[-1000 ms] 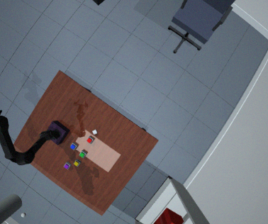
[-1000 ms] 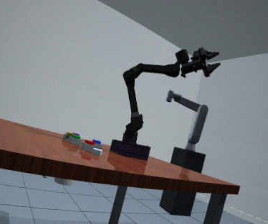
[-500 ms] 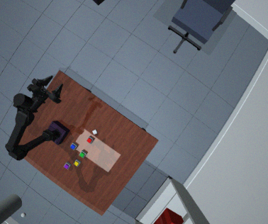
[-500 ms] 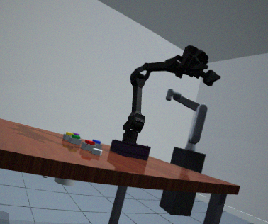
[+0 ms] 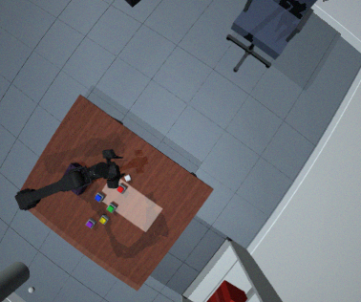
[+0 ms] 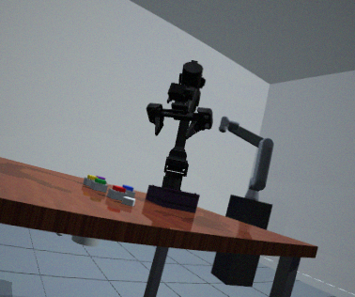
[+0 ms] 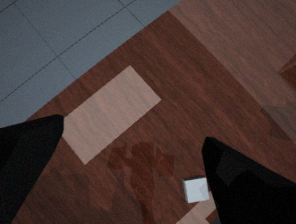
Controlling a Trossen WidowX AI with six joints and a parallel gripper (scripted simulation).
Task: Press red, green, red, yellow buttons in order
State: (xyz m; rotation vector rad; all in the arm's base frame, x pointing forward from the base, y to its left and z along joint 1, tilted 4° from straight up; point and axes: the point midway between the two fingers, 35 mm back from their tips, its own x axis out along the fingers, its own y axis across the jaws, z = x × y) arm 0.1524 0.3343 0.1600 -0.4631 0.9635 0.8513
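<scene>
My gripper tip is now 18 cm to the left of the red button, 18 cm above it and 6 cm short of it. Also, from my gripper tip: blue button 33 cm to the right, 18 cm below; then white block 20 cm below, 10 cm to the right, 4 cm ahead; then green button 32 cm to the right, 18 cm below, 11 cm ahead.
</scene>
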